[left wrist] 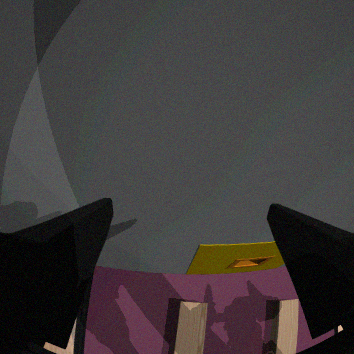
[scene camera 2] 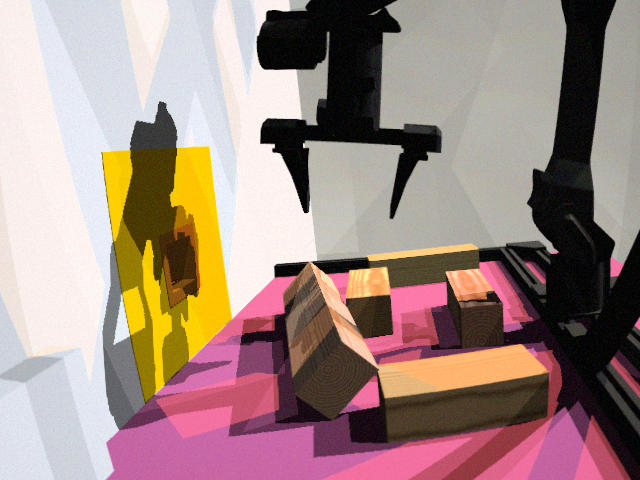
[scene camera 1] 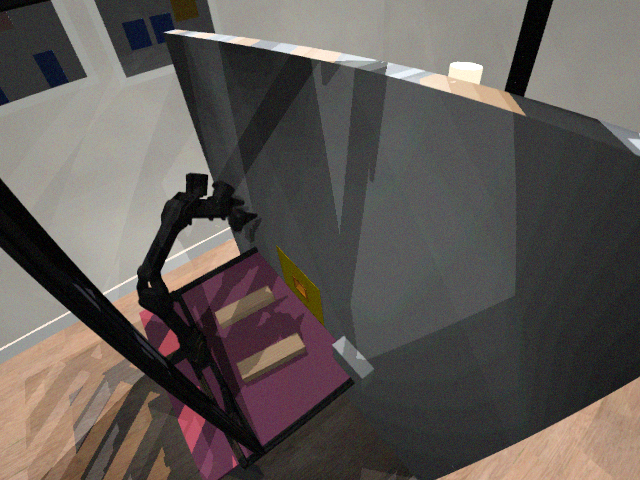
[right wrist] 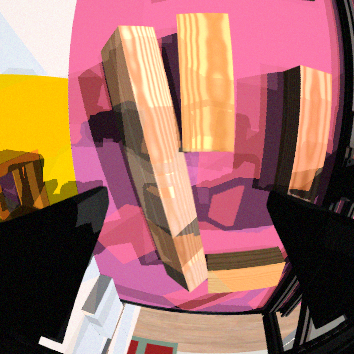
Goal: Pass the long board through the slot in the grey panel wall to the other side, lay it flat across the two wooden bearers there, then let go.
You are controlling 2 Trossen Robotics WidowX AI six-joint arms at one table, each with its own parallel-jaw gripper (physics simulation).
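Places are measured from the left arm's base along level axes (x back, y left, z down), in metres.
Pixels of known places: left gripper, fingertip midpoint: point(left wrist: 194, 210) point(scene camera 1: 250, 209); right gripper, fingertip midpoint: point(scene camera 2: 348, 215) point(right wrist: 191, 197); left arm's base, link origin: point(scene camera 1: 201, 361); right arm's base, link origin: point(scene camera 2: 580, 308) point(right wrist: 353, 179).
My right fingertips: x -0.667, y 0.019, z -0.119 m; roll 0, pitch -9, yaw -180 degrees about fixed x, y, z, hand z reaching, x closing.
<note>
Ahead of a thing's pixels: the offset from my right fingertips to its top centre. "spot": to the spot under its first point.
The long board @(dy -0.036, dx +0.039, dz +0.071 m) point(scene camera 2: 330, 335) point(right wrist: 160, 150) lies on the pink table, rolled onto an edge, in scene camera 2 and the right wrist view. My right gripper point(scene camera 2: 349, 214) point(right wrist: 191, 197) is open above it, fingers apart and empty. The grey panel wall point(scene camera 1: 439, 206) point(scene camera 2: 62, 155) point(left wrist: 175, 125) has a yellow plate point(scene camera 1: 312, 299) point(scene camera 2: 206, 206) point(left wrist: 207, 257) point(right wrist: 35, 110) with an orange-rimmed slot @(spot: dy -0.062, dx +0.182, dz +0.064 m) point(scene camera 2: 178, 297). Across the wall, two wooden bearers @(dy +0.087, dx +0.429, dz +0.100 m) point(scene camera 1: 245, 306) @(dy -0.162, dx +0.454, dz +0.100 m) point(scene camera 1: 271, 357) point(left wrist: 191, 325) point(left wrist: 288, 325) lie side by side, apart. My left gripper point(scene camera 1: 253, 225) point(left wrist: 194, 210) is open and empty, high near the wall.
Shorter blocks stand near the board: one beside it @(dy +0.074, dx -0.006, dz +0.091 m) point(scene camera 2: 369, 304) point(right wrist: 207, 80), one farther right point(scene camera 2: 475, 310) point(right wrist: 315, 130), one at its near end @(spot: dy -0.227, dx -0.101, dz +0.101 m) point(scene camera 2: 465, 387) point(right wrist: 245, 285), and one at the back edge @(spot: dy +0.223, dx -0.076, dz +0.115 m) point(scene camera 2: 423, 268). A grey block @(spot: dy -0.365, dx +0.260, dz +0.039 m) point(scene camera 1: 353, 357) sits at the wall's foot.
</note>
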